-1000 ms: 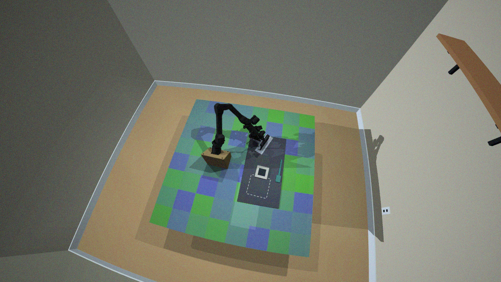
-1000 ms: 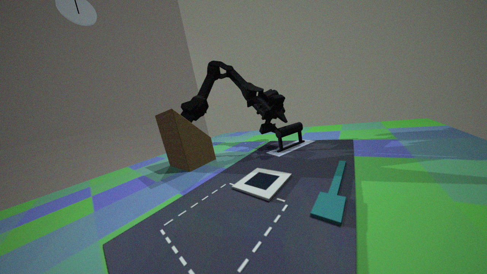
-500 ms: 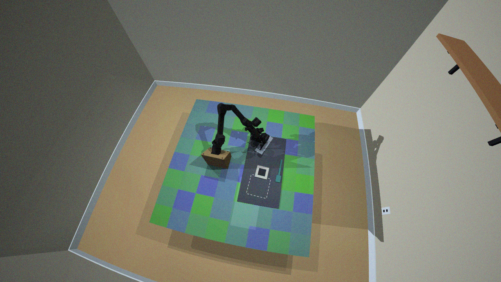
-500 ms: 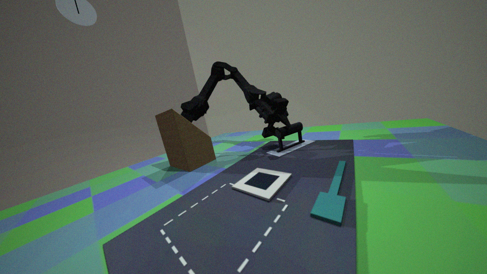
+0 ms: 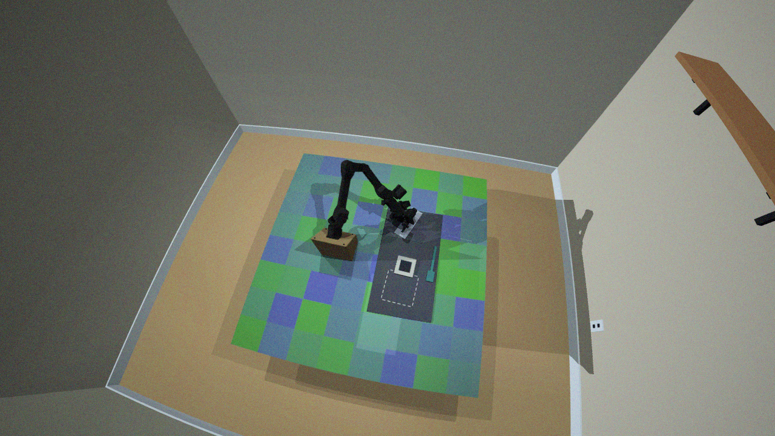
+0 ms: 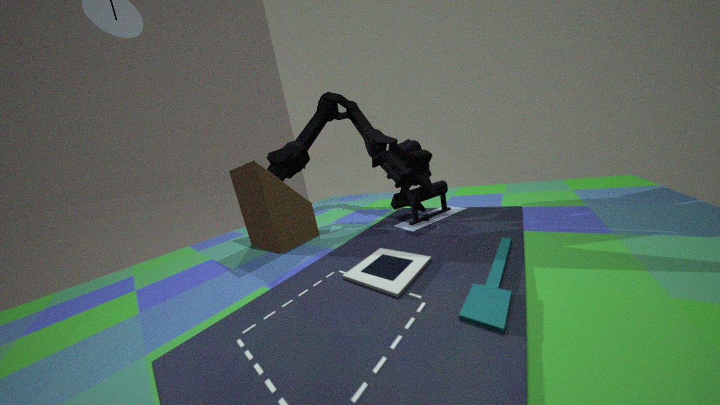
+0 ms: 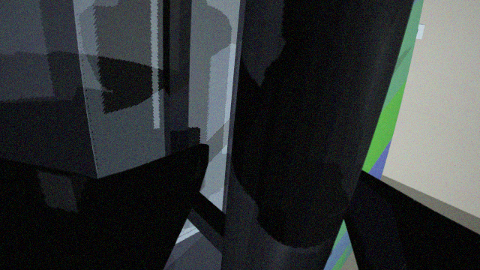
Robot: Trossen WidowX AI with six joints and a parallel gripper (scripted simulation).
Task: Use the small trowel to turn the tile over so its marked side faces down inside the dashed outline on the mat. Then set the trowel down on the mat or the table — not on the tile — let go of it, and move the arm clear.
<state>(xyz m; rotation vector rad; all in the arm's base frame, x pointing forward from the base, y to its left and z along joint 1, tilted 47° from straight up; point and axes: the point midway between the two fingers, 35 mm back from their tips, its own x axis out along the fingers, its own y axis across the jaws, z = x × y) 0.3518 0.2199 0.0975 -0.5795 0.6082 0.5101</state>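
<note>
My gripper tip is 2 cm short of the dark mat, 20 cm to the left of it and 7 cm above it. Round my gripper tip: tile 2 cm ahead, 24 cm to the right, 4 cm below; teal trowel 16 cm ahead, 22 cm to the right, 4 cm below.
</note>
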